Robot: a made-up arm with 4 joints.
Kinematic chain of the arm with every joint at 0, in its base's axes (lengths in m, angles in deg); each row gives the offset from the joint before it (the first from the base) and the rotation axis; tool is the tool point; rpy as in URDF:
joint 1: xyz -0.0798 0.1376 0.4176 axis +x
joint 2: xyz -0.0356 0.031 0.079 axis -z
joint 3: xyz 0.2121 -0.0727 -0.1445 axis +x
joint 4: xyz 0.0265 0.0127 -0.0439 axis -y
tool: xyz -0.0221 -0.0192 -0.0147 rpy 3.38 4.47 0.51
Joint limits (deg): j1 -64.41..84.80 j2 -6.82..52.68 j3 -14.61..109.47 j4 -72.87..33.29
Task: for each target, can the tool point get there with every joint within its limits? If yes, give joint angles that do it. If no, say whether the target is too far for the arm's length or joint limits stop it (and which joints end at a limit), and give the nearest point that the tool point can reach.
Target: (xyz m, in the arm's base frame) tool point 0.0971 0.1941 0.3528
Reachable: yes | joints 41.70 2.26 74.39 -13.83
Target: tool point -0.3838 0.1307 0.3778
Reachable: no: joint limits stop it (at a limit: joint 2, joint 3) | nearest point -0.0577 0.1004 0.2029 | short by 0.371 m
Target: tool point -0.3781 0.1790 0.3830
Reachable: no: joint limits stop it (at a limit: joint 1, joint 2, joint 3) | nearest point -0.0581 0.2246 0.2168 | short by 0.363 m
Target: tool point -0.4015 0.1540 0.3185
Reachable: no: joint limits stop it (at a limit: joint 2, joint 3) | nearest point -0.0584 0.1734 0.2010 | short by 0.363 m
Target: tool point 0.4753 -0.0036 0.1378
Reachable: no: too far | nearest point 0.1226 0.0767 0.2968 | short by 0.395 m
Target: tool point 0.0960 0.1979 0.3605
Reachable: yes | joints 54.88 1.64 74.49 -44.54
